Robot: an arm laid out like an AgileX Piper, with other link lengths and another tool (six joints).
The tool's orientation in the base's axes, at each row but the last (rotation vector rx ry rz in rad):
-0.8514 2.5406 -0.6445
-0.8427 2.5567 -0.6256
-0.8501 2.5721 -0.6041
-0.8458 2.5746 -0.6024
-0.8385 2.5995 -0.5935
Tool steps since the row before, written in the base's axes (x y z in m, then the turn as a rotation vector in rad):
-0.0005 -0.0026 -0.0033 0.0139 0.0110 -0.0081
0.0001 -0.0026 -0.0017 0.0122 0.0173 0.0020
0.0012 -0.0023 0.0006 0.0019 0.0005 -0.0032
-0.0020 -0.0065 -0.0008 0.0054 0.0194 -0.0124
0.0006 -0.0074 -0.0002 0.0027 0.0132 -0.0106
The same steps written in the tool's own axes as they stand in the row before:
0.0027 0.0001 0.0032 -0.0156 0.0057 0.0101
0.0019 -0.0010 0.0022 -0.0204 0.0058 -0.0009
0.0004 -0.0025 0.0007 -0.0011 0.0011 0.0034
0.0057 -0.0034 0.0016 -0.0137 0.0178 0.0075
0.0041 -0.0056 0.0025 -0.0081 0.0136 0.0065

